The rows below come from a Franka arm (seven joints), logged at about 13 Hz.
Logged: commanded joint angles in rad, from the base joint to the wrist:
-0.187, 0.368, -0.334, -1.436, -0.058, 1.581, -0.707
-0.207, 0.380, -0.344, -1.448, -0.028, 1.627, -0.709
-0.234, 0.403, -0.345, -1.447, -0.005, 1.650, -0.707
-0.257, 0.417, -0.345, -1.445, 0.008, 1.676, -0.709
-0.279, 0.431, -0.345, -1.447, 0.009, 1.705, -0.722
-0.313, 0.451, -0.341, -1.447, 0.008, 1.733, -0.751
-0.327, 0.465, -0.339, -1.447, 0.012, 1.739, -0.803
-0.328, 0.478, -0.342, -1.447, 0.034, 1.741, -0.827
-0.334, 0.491, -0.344, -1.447, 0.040, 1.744, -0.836
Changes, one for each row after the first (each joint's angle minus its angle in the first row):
-0.020, 0.012, -0.010, -0.012, 0.030, 0.046, -0.002
-0.047, 0.035, -0.011, -0.011, 0.053, 0.069, 0.000
-0.070, 0.049, -0.011, -0.009, 0.066, 0.095, -0.002
-0.092, 0.063, -0.011, -0.011, 0.067, 0.124, -0.015
-0.126, 0.083, -0.007, -0.011, 0.066, 0.152, -0.044
-0.140, 0.097, -0.005, -0.011, 0.070, 0.158, -0.096
-0.141, 0.110, -0.008, -0.011, 0.092, 0.160, -0.120
-0.147, 0.123, -0.010, -0.011, 0.098, 0.163, -0.129

